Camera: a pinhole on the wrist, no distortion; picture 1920 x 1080 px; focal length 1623.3 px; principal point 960.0 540.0 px. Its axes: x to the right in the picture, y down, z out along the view. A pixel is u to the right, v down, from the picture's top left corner.
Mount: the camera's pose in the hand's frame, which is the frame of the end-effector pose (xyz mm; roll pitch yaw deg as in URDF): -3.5 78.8 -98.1 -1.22 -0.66 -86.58
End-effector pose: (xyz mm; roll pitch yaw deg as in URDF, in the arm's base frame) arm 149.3 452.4 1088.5 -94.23 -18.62 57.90
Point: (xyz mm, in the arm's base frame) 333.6 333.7 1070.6
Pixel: behind the camera
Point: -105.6 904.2 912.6
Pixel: 636.4 1038.7
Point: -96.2 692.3 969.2
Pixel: 867.9 638.0
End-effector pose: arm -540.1 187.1 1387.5 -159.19 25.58 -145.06
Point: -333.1 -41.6 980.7
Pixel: 1658.5 879.8
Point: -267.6 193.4 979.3
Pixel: 1124.5 427.4
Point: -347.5 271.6 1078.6
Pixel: 920.4 333.2
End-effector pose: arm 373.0 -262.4 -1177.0 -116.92 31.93 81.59
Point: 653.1 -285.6 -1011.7
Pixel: behind the camera
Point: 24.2 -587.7 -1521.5
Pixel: 339.3 180.2
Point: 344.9 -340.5 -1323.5
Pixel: 445.8 639.6
